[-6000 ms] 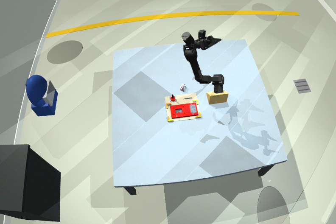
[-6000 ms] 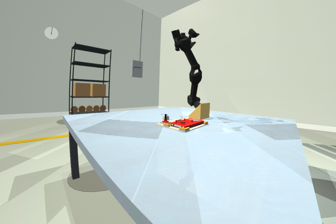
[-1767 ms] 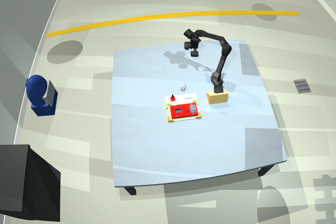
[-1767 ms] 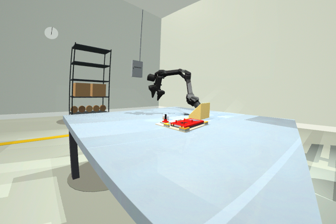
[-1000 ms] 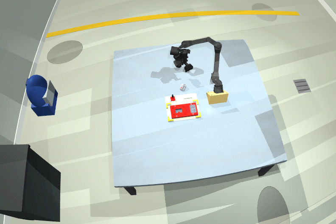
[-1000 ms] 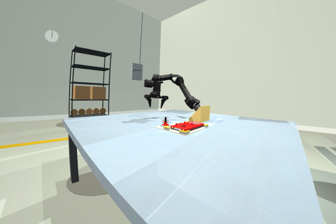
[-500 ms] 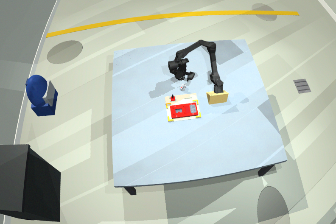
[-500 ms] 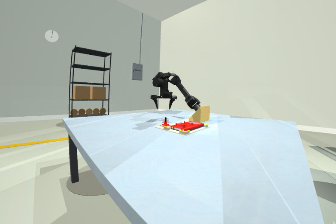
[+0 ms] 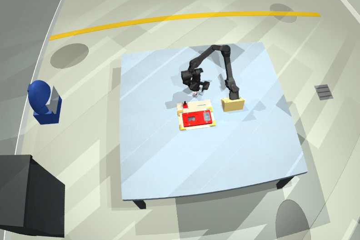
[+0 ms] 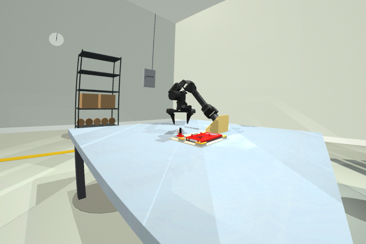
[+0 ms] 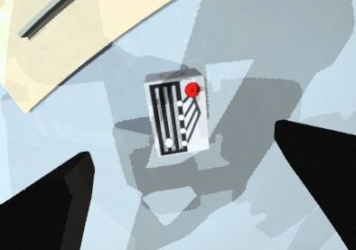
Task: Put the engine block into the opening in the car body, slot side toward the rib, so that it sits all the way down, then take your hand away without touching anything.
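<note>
Now: gripper tip 5 cm above the grey engine block. Also, from my gripper tip: beige fixture plate: 18 cm to the left, 5 cm below, 5 cm ahead.
</note>
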